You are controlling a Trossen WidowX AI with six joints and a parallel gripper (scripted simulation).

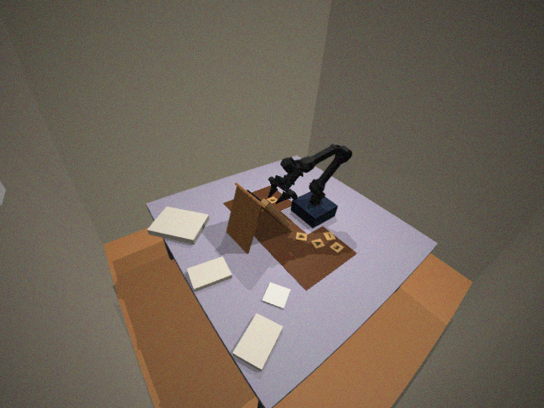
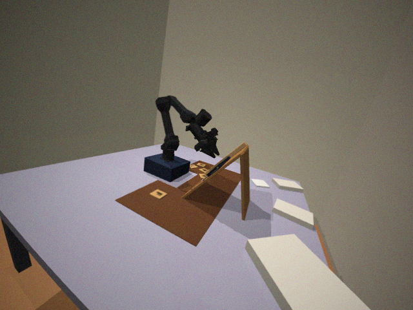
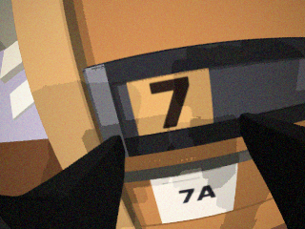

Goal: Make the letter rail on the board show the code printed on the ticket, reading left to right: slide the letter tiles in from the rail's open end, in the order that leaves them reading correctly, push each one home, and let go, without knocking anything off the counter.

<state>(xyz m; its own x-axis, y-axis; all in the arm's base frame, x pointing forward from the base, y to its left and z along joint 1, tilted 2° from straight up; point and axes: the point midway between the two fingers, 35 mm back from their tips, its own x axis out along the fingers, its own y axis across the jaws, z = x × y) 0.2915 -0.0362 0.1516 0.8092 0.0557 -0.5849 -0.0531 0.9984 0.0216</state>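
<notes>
Right now my gripper tip is 4 cm short of the tan tile marked 7 and 3 cm above it. From my gripper tip the other things lie so: white card: 36 cm to the left, 23 cm ahead, 20 cm below; white ticket: 11 cm below, 2 cm behind, 1 cm to the right; brown mat: 20 cm below, 12 cm behind, 3 cm to the left.
</notes>
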